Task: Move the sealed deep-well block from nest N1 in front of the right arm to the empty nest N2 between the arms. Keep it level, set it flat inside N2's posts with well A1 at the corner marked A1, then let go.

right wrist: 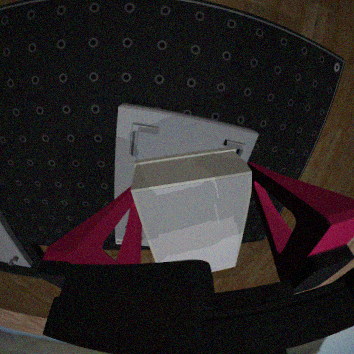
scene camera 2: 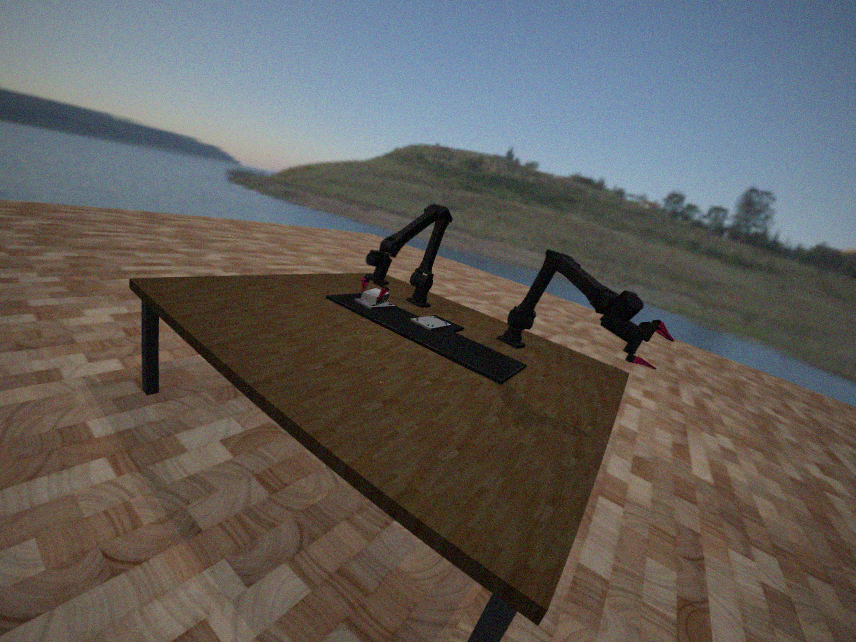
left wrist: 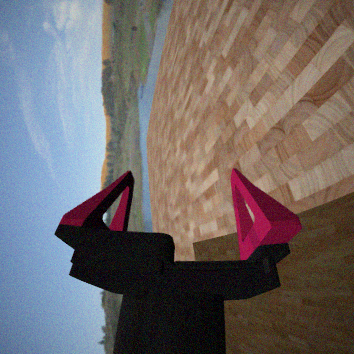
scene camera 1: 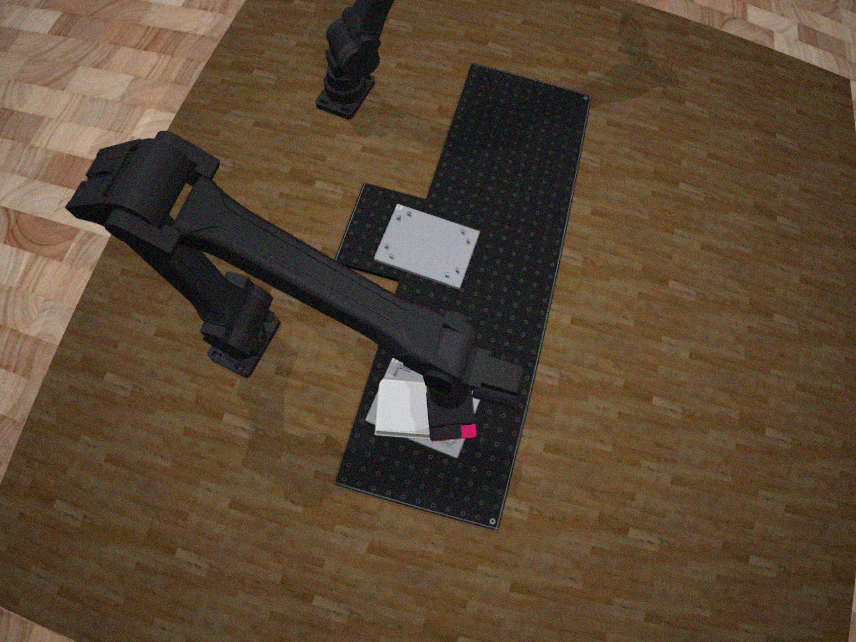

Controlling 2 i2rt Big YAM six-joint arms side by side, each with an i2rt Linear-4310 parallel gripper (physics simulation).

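Places are measured from the left arm's base along level axes (x right, y ahead, z up), in millimetres.
Pixels of known places: left gripper, fingertip midpoint: point(scene camera 2: 664, 355) point(left wrist: 180, 173); right gripper, fingertip midpoint: point(right wrist: 191, 179) point(scene camera 2: 370, 297) point(scene camera 1: 449, 412); left arm's base at its link origin: point(scene camera 2: 510, 342) point(scene camera 1: 345, 94); right arm's base at its link origin: point(scene camera 2: 418, 303) point(scene camera 1: 245, 339).
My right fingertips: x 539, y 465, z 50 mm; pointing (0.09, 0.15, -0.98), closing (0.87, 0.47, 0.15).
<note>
Ahead of a thing's pixels: the offset from my right fingertips to its middle. Level surfaces: height alone.
The white sealed deep-well block {dy -49, dx +18, dz -2 mm} point(scene camera 1: 402, 407) point(scene camera 2: 374, 297) point(right wrist: 192, 220) is at nest N1 {dy -41, dx +1, dz -29 mm} point(scene camera 1: 452, 449) point(right wrist: 175, 131), a light grey plate. It is turned relative to the plate's edges; its height above the plate is unclear. My right gripper point(scene camera 2: 373, 290) point(right wrist: 191, 179) is shut on the block, one pink finger against each side. In scene camera 1 the arm hides part of the block and one finger. Nest N2 {dy -157, dx -271, dz -27 mm} point(scene camera 1: 427, 246) point(scene camera 2: 431, 322) is an empty light grey plate with small corner posts; its A1 marking is not readable. My left gripper point(scene camera 2: 662, 353) point(left wrist: 180, 173) is open and empty, away from the nests.
Both nests are on a black perforated board {dz -37 mm} point(scene camera 1: 515, 158) point(scene camera 2: 477, 357) on the brown wooden table {dz -50 mm} point(scene camera 1: 656, 345) point(scene camera 2: 414, 414). The right arm point(scene camera 1: 297, 269) reaches over the board near N2. The left arm point(scene camera 2: 587, 286) extends toward the table's right end.
</note>
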